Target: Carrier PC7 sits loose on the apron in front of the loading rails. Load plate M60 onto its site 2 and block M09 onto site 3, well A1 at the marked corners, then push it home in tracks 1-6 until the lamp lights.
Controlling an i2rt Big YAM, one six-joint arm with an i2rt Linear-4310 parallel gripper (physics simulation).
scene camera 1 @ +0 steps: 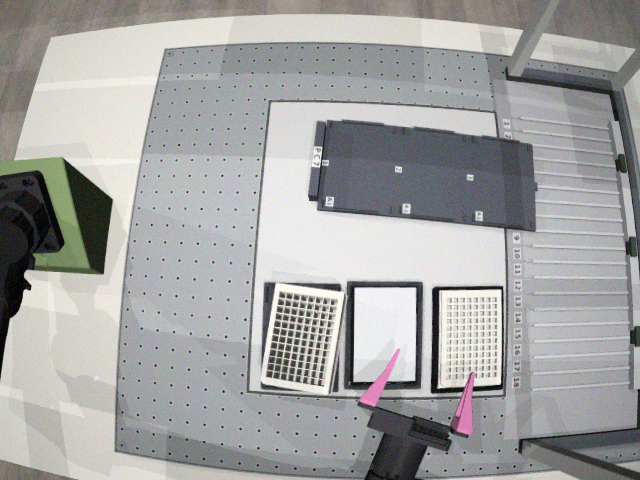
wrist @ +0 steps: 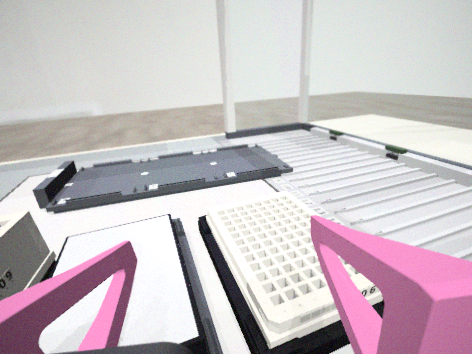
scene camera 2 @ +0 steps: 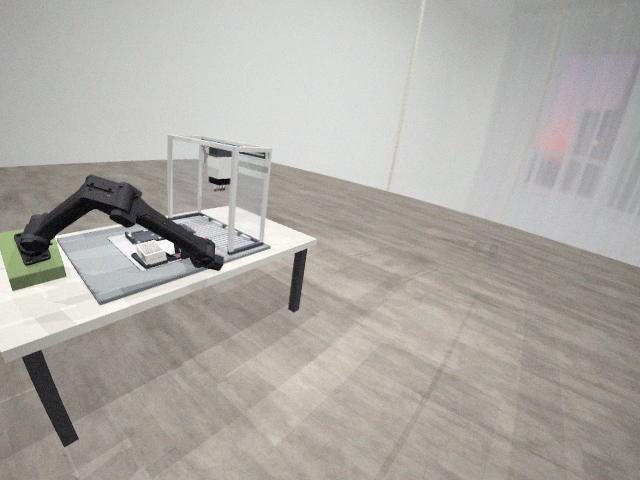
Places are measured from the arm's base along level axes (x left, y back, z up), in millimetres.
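Pixels of known places: gripper, fingertip midpoint: [scene camera 1: 436, 360] [wrist: 221, 238]; arm's base at its link origin: [scene camera 1: 31, 211] [scene camera 2: 32, 247].
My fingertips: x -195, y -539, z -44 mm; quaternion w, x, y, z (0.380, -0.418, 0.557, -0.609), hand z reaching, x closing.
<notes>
For each thing: its middle in the pictures, then the offset to it from my fingertips.
- Carrier PC7 at the middle of its body: [scene camera 1: 431, 171] [wrist: 176, 166] [scene camera 2: 161, 232] dx +256, dy -16, dz -43 mm
- deep white block M09 at the middle of its body: [scene camera 1: 304, 340] [scene camera 2: 150, 252] dx +33, dy +159, dz -22 mm
- shallow white well plate at the middle of its body: [wrist: 281, 241] [scene camera 1: 471, 338] dx +27, dy -54, dz -39 mm
- middle holder at the middle of its body: [wrist: 119, 282] [scene camera 1: 384, 335] [scene camera 2: 171, 249] dx +38, dy +59, dz -39 mm
- pipetting head at the middle of its body: [scene camera 2: 220, 166] dx +142, dy -293, dz +290 mm
Carrier PC7 [scene camera 1: 434, 193] [scene camera 2: 142, 236] [wrist: 175, 172] lies slightly askew on the white apron [scene camera 1: 382, 253], its right end over the front of the loading rails [scene camera 1: 578, 304] [wrist: 400, 192]; its three sites are empty. The deep white block M09 [scene camera 1: 305, 338] [scene camera 2: 150, 252] [wrist: 25, 247] sits turned on the left dark holder; "09" shows in the wrist view. A shallow white well plate [scene camera 1: 470, 335] [wrist: 270, 245] sits in the right holder; its label, partly hidden, looks like "06", so I cannot confirm M60. My gripper [scene camera 1: 435, 361] [wrist: 221, 238] is open and empty, its fingers above the middle holder and the right plate.
The middle holder [scene camera 1: 349, 335] [wrist: 182, 260] has a dark rim and a flat white surface. Frame posts [scene camera 1: 532, 38] [scene camera 2: 232, 201] [wrist: 227, 75] rise around the rails. A pipetting head [scene camera 2: 219, 167] hangs inside. The arm's green base [scene camera 1: 56, 167] [scene camera 2: 36, 276] is at the left.
</notes>
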